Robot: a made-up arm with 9 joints. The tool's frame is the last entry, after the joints.
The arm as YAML. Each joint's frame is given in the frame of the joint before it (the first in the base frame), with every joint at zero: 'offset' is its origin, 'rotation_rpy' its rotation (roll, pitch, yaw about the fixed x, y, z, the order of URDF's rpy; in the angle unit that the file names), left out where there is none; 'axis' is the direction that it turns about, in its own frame. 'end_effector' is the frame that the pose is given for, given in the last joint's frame.
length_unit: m
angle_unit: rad
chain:
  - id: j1
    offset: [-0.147, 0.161, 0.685]
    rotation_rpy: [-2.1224, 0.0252, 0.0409]
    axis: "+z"
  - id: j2
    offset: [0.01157, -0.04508, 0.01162]
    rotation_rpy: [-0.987, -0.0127, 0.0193]
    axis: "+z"
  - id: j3
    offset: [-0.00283, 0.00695, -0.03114]
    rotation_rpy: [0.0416, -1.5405, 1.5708]
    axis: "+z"
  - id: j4
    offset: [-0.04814, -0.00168, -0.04]
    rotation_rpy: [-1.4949, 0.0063, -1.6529]
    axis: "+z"
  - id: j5
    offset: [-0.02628, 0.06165, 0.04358]
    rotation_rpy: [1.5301, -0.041, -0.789]
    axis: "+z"
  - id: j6
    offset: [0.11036, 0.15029, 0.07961]
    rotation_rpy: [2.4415, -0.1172, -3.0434]
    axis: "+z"
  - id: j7
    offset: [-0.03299, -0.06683, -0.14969]
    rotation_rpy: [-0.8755, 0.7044, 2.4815]
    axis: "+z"
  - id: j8
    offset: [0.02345, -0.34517, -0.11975]
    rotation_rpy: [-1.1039, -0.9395, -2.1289]
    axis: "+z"
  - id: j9
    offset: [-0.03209, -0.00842, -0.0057]
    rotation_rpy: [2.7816, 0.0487, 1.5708]
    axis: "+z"
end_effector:
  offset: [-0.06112, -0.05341, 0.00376]
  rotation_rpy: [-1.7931, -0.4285, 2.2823]
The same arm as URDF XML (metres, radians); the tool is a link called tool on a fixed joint. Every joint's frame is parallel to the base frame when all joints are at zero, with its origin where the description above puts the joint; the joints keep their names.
<robot name="arm">
  <joint name="tool_joint" type="fixed">
    <parent link="link9"/>
    <child link="tool"/>
    <origin xyz="-0.005 -0.004 0.081" rpy="-0.1997 -0.0541 -0.3503"/>
  </joint>
  <joint name="j9" type="continuous">
    <parent link="link8"/>
    <child link="link9"/>
    <origin xyz="-0.021 0.004 0.026" rpy="0 0 0"/>
    <axis xyz="0.0786 -0.996904 0.0019"/>
  </joint>
  <joint name="j8" type="continuous">
    <parent link="link7"/>
    <child link="link8"/>
    <origin xyz="-0.148 0.024 -0.334" rpy="0 0 0"/>
    <axis xyz="0.234591 0.955864 -0.176893"/>
  </joint>
  <joint name="j7" type="continuous">
    <parent link="link6"/>
    <child link="link7"/>
    <origin xyz="-0.013 0.084 0.144" rpy="0 0 0"/>
    <axis xyz="0.996483 0.0182 -0.081799"/>
  </joint>
  <joint name="j6" type="continuous">
    <parent link="link5"/>
    <child link="link6"/>
    <origin xyz="0.027 0.137 -0.147" rpy="0 0 0"/>
    <axis xyz="0.449791 -0.633887 -0.629187"/>
  </joint>
  <joint name="j5" type="continuous">
    <parent link="link4"/>
    <child link="link5"/>
    <origin xyz="-0.025 -0.058 -0.049" rpy="0 0 0"/>
    <axis xyz="-0.705812 0.708312 -0.0111"/>
  </joint>
  <joint name="j4" type="continuous">
    <parent link="link3"/>
    <child link="link4"/>
    <origin xyz="0.004 -0.04 0.048" rpy="0 0 0"/>
    <axis xyz="0.034101 0.075902 -0.996532"/>
  </joint>
  <joint name="j3" type="continuous">
    <parent link="link2"/>
    <child link="link3"/>
    <origin xyz="-0.001 -0.008 0.031" rpy="0 0 0"/>
    <axis xyz="0 1 0"/>
  </joint>
  <joint name="j2" type="continuous">
    <parent link="link1"/>
    <child link="link2"/>
    <origin xyz="0.011 0.034 0.032" rpy="0 0 0"/>
    <axis xyz="-0.0496 0.0303 -0.998309"/>
  </joint>
  <joint name="j1" type="continuous">
    <parent link="base_link"/>
    <child link="link1"/>
    <origin xyz="-0.147 0.161 0.685" rpy="0 0 0"/>
    <axis xyz="-0.048001 0.850419 -0.523912"/>
  </joint>
  <link name="base_link"/>
  <link name="link1"/>
  <link name="link2"/>
  <link name="link3"/>
  <link name="link4"/>
  <link name="link5"/>
  <link name="link6"/>
  <link name="link7"/>
  <link name="link8"/>
  <link name="link9"/>
  <link name="tool"/>
</robot>

